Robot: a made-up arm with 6 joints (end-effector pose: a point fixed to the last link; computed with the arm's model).
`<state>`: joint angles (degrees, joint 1 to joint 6).
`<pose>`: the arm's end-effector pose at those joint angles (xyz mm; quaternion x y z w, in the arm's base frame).
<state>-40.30 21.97 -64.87 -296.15 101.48 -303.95</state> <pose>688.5 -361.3 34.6 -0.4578 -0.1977 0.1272 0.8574</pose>
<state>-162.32 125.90 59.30 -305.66 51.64 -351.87</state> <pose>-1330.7 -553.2 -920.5 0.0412 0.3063 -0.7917 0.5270</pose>
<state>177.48 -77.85 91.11 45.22 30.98 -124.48</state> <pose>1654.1 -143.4 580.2 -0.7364 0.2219 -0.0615 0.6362</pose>
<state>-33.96 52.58 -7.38 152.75 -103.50 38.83</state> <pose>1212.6 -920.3 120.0 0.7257 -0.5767 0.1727 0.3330</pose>
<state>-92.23 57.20 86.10 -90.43 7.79 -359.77</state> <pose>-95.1 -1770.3 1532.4 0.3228 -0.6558 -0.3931 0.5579</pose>
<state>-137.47 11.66 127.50 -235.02 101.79 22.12</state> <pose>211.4 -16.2 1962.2 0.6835 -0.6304 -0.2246 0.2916</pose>
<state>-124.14 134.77 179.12 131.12 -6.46 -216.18</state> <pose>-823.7 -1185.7 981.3 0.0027 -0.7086 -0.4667 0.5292</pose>
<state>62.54 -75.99 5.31 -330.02 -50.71 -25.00</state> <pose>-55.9 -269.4 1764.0 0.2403 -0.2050 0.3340 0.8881</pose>
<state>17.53 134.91 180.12 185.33 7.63 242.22</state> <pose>1388.5 436.1 963.3 -0.4778 -0.3416 -0.0617 0.8070</pose>
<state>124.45 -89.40 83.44 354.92 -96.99 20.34</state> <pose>806.7 -1206.0 602.0 0.4605 -0.4346 0.6453 0.4275</pose>
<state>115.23 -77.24 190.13 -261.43 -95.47 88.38</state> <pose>287.5 -164.4 -464.6 0.6788 0.1748 0.2382 0.6722</pose>
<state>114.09 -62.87 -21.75 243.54 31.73 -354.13</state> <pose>-114.4 478.4 1623.0 0.7135 0.5201 0.4205 0.2089</pose>
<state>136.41 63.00 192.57 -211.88 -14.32 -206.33</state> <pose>130.6 -89.5 1560.4 -0.8559 0.1149 -0.3995 0.3077</pose>
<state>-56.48 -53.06 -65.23 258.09 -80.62 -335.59</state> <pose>599.9 -568.3 793.8 0.6393 0.0579 0.1959 0.7413</pose>
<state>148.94 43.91 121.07 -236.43 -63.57 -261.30</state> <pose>-496.8 467.3 2074.0 -0.7186 -0.3702 -0.0779 0.5835</pose>
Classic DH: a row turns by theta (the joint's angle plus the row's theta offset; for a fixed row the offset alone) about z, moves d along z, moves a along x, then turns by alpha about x. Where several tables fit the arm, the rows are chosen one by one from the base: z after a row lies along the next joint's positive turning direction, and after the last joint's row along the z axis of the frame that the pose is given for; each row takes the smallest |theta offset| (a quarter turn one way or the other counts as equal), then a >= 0, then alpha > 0; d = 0 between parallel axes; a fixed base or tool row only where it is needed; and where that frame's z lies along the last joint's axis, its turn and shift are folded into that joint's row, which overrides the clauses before.
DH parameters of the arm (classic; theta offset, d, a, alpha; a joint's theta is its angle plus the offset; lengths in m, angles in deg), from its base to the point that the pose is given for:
joint 1: 0 0.438 0.216 -90
joint 2: -90 0 0.646 180
joint 3: 0 0 0.162 -90
joint 4: 0 -1.056 0 90
joint 5: 0 0 0 -90
joint 6: 90 -0.193 0 90
tool (fixed): -90 0 0 0

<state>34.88 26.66 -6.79 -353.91 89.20 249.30</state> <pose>1287.9 922.8 727.0 0.7470 -0.0034 0.5484 0.3758</pose>
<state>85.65 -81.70 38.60 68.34 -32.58 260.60</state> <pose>9.5 -1148.8 1521.0 0.8063 -0.3260 0.3922 0.2995</pose>
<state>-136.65 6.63 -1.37 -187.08 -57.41 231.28</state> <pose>-1093.1 -1004.3 1238.5 -0.4637 0.1875 -0.8583 0.1145</pose>
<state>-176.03 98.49 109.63 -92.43 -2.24 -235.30</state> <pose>-2043.4 -149.4 743.2 -0.1090 0.2747 -0.9550 0.0246</pose>
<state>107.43 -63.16 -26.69 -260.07 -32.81 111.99</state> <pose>-55.2 519.6 1598.6 -0.8055 -0.5069 -0.2852 0.1137</pose>
